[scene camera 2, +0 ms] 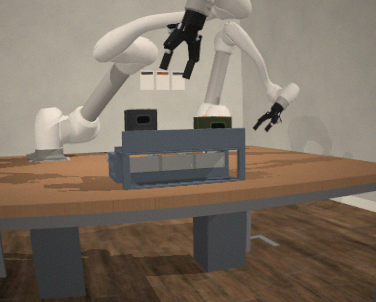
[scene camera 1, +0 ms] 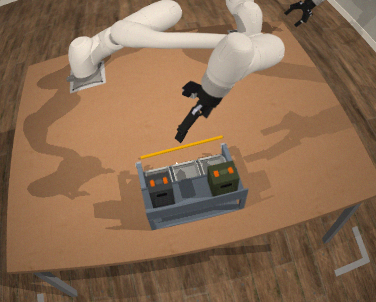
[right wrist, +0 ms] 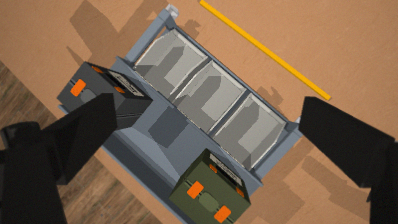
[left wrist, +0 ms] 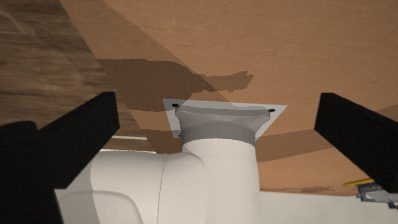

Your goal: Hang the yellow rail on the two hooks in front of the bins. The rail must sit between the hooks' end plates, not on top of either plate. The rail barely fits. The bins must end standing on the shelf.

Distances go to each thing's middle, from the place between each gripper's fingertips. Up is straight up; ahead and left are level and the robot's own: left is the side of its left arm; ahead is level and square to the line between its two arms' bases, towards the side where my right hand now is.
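Labels:
Blue-grey shelf [scene camera 2: 219,139], from my right hand [scene camera 2: 174,74]: 4 cm ahead, 3 cm to the right, 29 cm below.
My left hand, from the shelf: 900 mm short of it, 1020 mm to the left of it, 50 mm above it.

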